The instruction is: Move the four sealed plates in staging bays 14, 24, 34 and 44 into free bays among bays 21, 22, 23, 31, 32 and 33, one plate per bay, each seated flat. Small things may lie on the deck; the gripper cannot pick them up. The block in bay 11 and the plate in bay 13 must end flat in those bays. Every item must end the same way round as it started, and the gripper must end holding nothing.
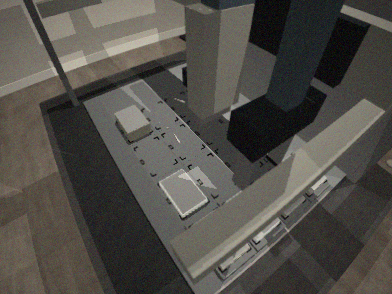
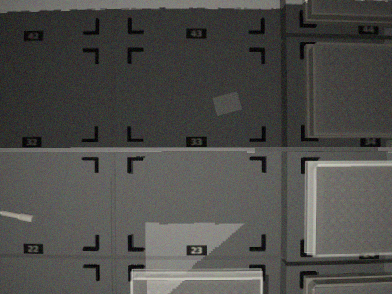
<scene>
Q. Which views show the block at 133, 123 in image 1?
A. Image 1 only.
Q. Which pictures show my gripper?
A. Image 1 only.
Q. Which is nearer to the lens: the plate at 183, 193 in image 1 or the block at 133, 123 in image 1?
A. The plate.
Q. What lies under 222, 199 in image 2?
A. A bay 23.
</scene>
